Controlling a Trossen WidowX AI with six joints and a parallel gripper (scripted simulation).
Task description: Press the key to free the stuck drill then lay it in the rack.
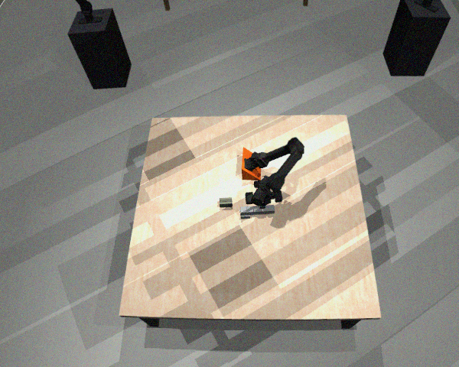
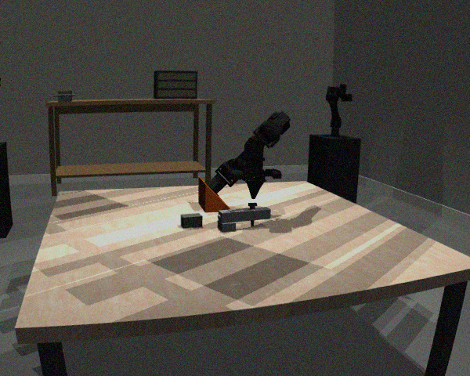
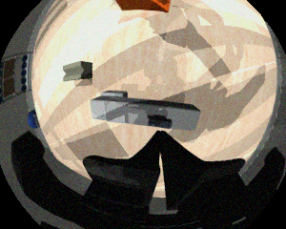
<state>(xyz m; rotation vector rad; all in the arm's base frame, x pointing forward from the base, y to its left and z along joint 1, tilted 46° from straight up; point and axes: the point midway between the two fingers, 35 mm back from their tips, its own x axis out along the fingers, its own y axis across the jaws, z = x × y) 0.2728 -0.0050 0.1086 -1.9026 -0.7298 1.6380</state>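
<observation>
Now: gripper tip 5 cm above the black key. Round my gripper tip: dark box: 20 cm to the right, 9 cm below, 7 cm behind; grey block: 6 cm below, 3 cm to the right.
</observation>
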